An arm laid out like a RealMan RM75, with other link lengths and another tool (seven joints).
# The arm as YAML. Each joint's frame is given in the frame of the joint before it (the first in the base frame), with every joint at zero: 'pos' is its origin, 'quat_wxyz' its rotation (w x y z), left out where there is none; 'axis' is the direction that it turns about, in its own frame. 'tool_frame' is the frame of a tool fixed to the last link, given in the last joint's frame.
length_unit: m
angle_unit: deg
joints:
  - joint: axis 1
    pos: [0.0, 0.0, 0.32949]
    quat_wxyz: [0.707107, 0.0, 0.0, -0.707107]
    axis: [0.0, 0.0, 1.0]
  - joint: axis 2
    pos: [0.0, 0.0, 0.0]
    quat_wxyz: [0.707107, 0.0, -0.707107, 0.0]
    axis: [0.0, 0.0, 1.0]
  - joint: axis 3
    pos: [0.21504, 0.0, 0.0]
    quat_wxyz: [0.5, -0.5, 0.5, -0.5]
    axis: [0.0, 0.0, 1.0]
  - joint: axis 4
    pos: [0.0, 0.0, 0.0]
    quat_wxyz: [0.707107, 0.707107, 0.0, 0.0]
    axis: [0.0, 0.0, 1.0]
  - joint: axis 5
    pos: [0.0, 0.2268, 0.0]
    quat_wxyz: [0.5, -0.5, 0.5, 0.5]
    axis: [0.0, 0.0, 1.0]
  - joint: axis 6
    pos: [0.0, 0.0, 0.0]
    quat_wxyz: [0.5, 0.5, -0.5, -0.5]
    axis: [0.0, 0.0, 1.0]
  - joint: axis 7
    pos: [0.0, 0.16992, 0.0]
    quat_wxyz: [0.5, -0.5, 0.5, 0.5]
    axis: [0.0, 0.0, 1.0]
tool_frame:
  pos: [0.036, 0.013, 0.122]
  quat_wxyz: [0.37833, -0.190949, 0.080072, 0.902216]
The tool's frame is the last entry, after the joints.
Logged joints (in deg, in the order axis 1, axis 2, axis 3, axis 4, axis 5, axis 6, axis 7), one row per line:
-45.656, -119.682, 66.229, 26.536, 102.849, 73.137, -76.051
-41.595, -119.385, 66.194, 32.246, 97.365, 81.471, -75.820
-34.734, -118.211, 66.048, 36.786, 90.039, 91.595, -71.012
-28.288, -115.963, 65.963, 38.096, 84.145, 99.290, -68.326
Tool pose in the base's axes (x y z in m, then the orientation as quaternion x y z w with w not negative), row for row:
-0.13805, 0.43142, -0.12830, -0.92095, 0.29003, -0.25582, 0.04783
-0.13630, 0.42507, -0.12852, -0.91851, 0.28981, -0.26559, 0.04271
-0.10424, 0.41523, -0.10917, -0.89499, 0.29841, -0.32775, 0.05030
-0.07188, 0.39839, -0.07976, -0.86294, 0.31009, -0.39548, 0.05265
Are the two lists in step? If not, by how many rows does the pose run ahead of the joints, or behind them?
The pose runs 2 rows behind the joints: the pose in row i belongs to the joints in row i - 2.
